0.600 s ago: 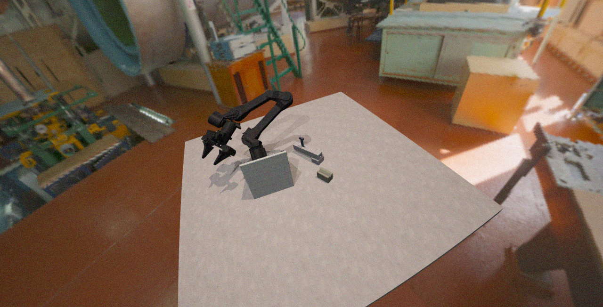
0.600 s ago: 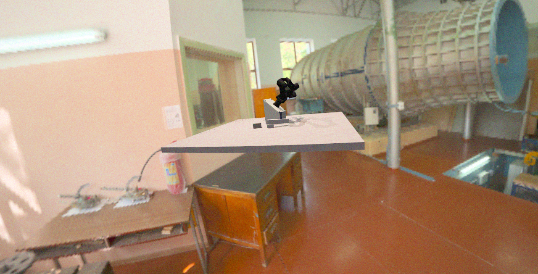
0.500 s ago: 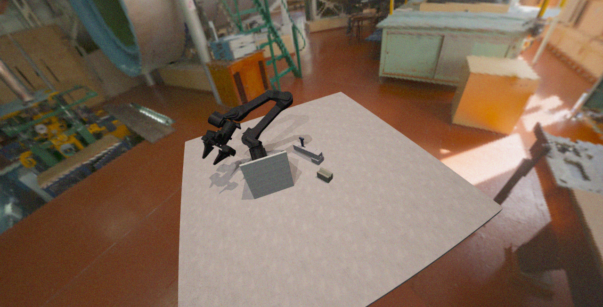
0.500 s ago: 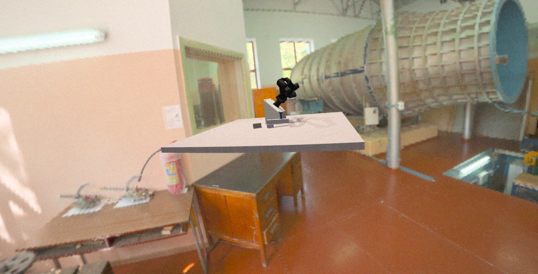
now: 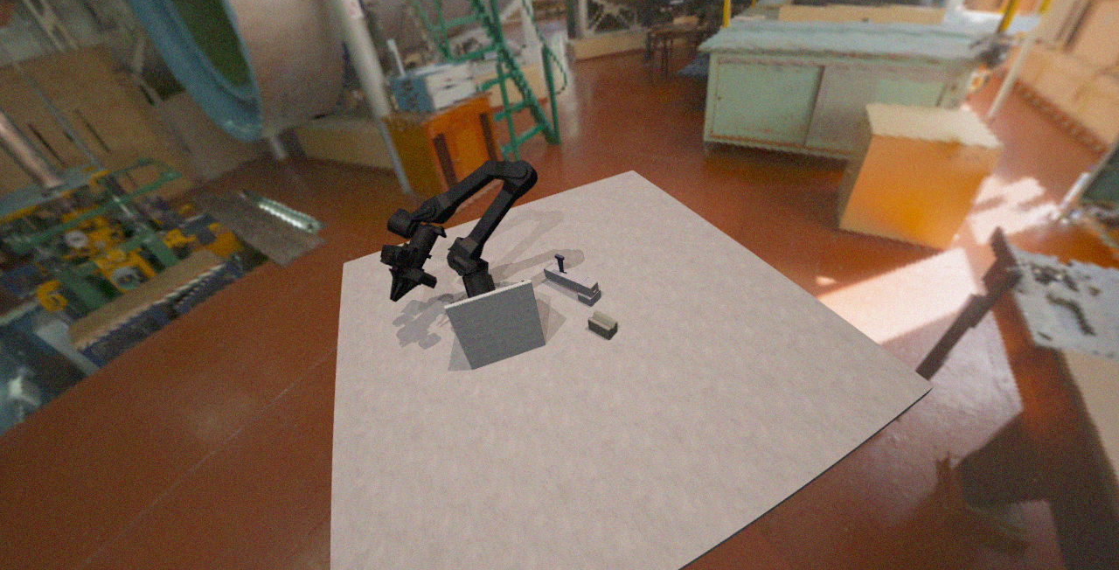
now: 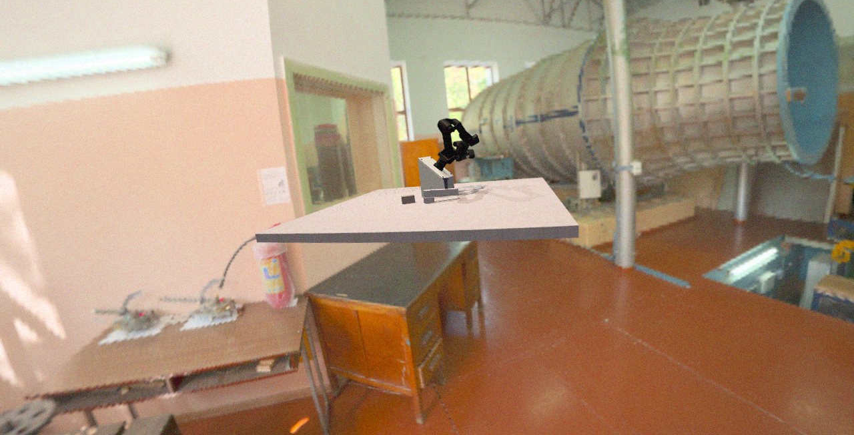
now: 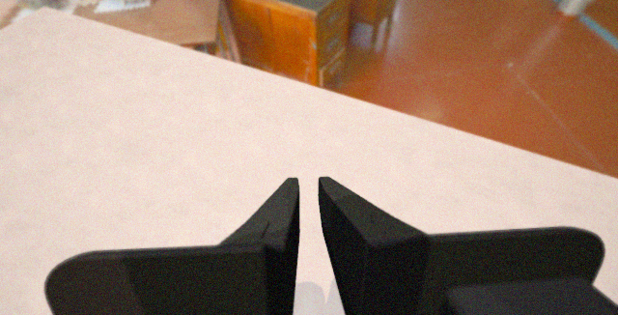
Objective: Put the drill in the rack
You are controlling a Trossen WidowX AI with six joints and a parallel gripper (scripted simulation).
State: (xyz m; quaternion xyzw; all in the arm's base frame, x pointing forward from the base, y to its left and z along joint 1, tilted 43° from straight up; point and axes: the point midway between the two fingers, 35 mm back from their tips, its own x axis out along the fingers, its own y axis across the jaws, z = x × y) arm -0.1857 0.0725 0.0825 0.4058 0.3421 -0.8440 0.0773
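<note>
Now: gripper tip 47 cm short of the dark key, 9 cm above it and 2 cm to the left of it. Round my gripper tip: rack (47 cm ahead, 23 cm to the right, 16 cm below); then drill (49 cm ahead, 14 cm below, 7 cm to the right); then grey housing (48 cm ahead, 15 cm below, 5 cm to the right).
</note>
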